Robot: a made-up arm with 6 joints.
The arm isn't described. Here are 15 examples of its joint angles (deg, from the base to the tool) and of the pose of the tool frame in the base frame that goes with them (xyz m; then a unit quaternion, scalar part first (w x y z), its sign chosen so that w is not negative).
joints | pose
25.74 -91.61 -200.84 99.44 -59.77 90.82 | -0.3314 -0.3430 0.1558 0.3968 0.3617 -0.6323 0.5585
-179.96 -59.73 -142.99 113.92 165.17 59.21 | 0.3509 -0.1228 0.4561 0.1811 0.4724 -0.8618 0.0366
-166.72 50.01 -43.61 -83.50 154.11 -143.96 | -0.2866 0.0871 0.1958 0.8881 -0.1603 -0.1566 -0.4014
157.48 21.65 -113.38 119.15 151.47 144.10 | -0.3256 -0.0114 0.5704 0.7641 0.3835 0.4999 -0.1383
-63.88 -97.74 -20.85 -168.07 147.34 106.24 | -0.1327 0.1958 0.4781 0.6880 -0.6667 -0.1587 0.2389
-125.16 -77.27 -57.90 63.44 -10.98 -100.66 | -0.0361 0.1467 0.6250 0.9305 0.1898 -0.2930 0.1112
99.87 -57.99 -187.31 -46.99 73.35 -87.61 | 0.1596 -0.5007 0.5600 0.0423 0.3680 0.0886 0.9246
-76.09 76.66 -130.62 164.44 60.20 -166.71 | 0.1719 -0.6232 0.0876 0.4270 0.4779 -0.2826 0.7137
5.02 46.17 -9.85 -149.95 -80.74 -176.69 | 0.0821 0.0816 0.2949 0.0379 -0.5077 0.2325 0.8287
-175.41 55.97 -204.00 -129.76 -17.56 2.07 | -0.4461 -0.1432 0.5609 0.4682 0.3804 -0.0449 -0.7963
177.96 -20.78 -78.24 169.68 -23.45 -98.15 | -0.2604 0.0359 0.4317 0.5187 -0.4939 -0.6144 0.3310
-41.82 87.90 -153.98 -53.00 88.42 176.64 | 0.3492 -0.4518 0.0053 0.3272 -0.1962 -0.8614 0.3352
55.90 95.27 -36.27 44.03 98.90 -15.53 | -0.0953 0.0421 0.0233 0.1939 0.3500 -0.1824 -0.8981
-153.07 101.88 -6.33 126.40 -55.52 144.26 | -0.1111 0.0957 0.1695 0.8499 -0.4778 -0.0299 -0.2202
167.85 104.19 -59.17 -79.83 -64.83 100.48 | -0.2105 -0.1204 -0.0943 0.2712 0.4242 0.7259 -0.4686
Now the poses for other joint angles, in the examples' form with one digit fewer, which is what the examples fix.
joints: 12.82 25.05 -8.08 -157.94 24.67 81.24
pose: 0.059 0.028 0.063 0.095 0.698 0.709 0.002
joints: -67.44 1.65 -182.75 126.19 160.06 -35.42
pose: 0.077 0.115 0.604 0.026 -0.670 -0.723 -0.166
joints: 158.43 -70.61 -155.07 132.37 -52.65 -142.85
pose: 0.372 -0.013 0.543 0.941 -0.294 0.101 -0.138
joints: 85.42 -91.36 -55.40 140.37 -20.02 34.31
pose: 0.087 -0.063 0.475 0.713 -0.217 0.364 0.558
